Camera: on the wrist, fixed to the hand. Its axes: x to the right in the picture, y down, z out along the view.
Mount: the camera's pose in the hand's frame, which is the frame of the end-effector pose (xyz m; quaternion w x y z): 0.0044 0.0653 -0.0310 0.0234 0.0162 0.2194 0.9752
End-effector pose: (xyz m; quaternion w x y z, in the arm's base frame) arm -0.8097 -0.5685 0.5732 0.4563 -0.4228 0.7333 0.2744
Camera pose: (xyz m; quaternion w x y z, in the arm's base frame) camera -0.8811 -0.5624 0.5837 0.4110 -0.6524 -0.5340 -0.3468
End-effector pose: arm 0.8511 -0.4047 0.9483 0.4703 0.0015 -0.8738 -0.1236
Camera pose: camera 0.8816 -0.3486 0.9825 0.3232 -0.8174 0.0793 0.4702
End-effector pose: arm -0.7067 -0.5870 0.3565 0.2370 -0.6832 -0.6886 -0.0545
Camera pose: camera -0.6356 -0.5914 0.3694 0.2208 -0.6717 0.7012 0.0911
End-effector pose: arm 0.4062 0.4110 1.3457 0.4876 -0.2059 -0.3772 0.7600
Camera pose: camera 0.3871 0.4108 1.2758 0.6437 0.5315 -0.3113 -0.4542
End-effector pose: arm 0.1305 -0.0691 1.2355 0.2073 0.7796 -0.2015 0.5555
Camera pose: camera 0.0720 -0.1069 1.2554 0.5053 0.2968 0.7105 -0.3895
